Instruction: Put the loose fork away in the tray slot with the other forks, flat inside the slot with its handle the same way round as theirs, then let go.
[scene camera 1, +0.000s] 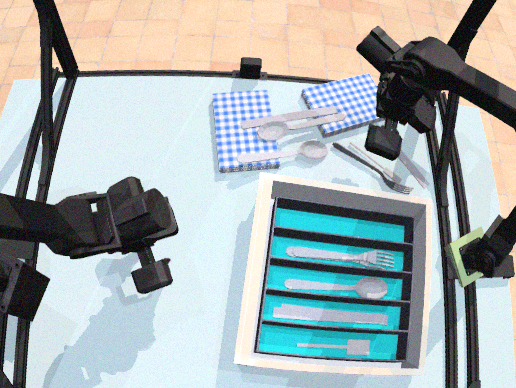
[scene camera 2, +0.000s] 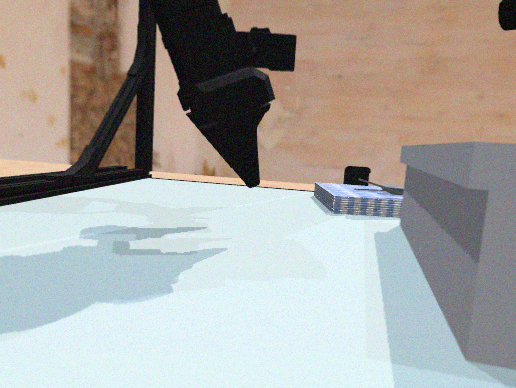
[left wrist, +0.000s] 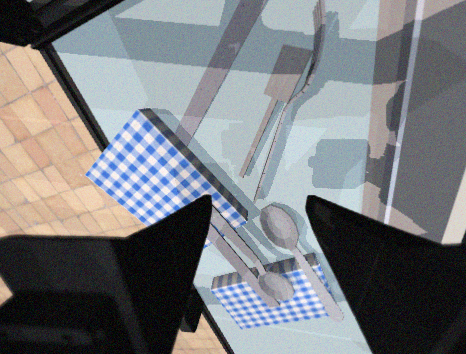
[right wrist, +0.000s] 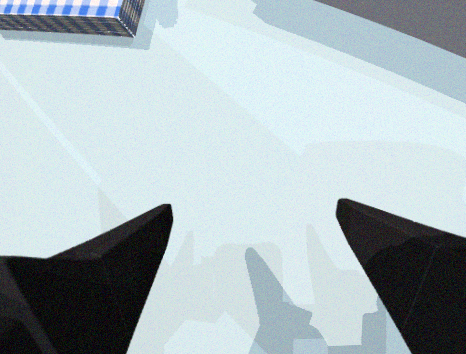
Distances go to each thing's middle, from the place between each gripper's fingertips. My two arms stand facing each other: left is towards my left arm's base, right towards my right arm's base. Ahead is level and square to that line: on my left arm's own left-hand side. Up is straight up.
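Labels:
Cutlery tray (scene camera 1: 295, 222): from my right hand, 110 mm ahead, 320 mm to the left, 20 mm below.
Cutlery tray again: from my left hand, 280 mm ahead, 100 mm to the right, 80 mm below.

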